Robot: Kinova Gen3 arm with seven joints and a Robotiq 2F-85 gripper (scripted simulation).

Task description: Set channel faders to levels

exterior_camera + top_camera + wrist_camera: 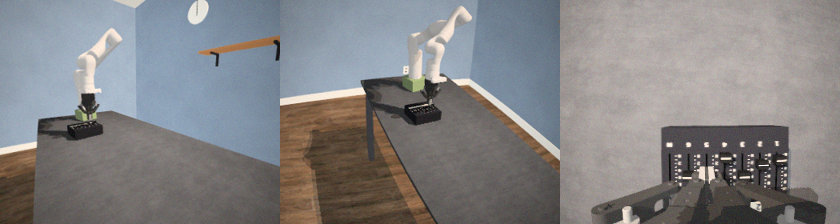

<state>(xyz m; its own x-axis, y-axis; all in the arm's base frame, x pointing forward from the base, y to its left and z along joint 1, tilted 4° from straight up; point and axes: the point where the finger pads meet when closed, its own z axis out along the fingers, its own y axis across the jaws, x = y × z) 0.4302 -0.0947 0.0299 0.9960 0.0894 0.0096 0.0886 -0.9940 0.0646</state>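
Right now my hand is 40 mm to the right of the master fader cap, 40 mm past it and 40 mm above it.
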